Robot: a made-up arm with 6 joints. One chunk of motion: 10 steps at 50 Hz.
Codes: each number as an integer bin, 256 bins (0 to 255) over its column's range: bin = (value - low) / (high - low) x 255, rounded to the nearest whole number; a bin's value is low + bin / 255 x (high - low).
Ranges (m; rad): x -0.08..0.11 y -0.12..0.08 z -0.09..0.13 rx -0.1..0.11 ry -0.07..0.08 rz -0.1..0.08
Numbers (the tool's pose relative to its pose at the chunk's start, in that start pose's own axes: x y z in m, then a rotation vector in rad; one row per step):
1: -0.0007 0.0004 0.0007 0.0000 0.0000 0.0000
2: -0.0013 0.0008 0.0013 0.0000 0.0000 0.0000
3: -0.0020 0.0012 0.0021 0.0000 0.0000 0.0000
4: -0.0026 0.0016 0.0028 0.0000 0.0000 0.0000
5: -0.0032 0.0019 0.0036 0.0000 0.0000 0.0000
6: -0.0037 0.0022 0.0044 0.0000 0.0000 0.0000
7: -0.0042 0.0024 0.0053 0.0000 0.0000 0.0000
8: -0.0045 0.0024 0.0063 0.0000 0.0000 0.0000
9: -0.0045 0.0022 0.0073 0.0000 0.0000 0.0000
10: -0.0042 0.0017 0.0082 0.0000 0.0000 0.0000
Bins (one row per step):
1: 106 154 105 121 119 142
2: 106 154 106 121 119 142
3: 105 155 107 121 119 142
4: 104 155 108 121 119 142
5: 103 155 108 121 119 142
6: 102 156 109 121 119 142
7: 102 156 110 121 119 142
8: 101 156 112 121 119 142
9: 101 156 113 121 119 142
10: 102 155 114 121 119 142

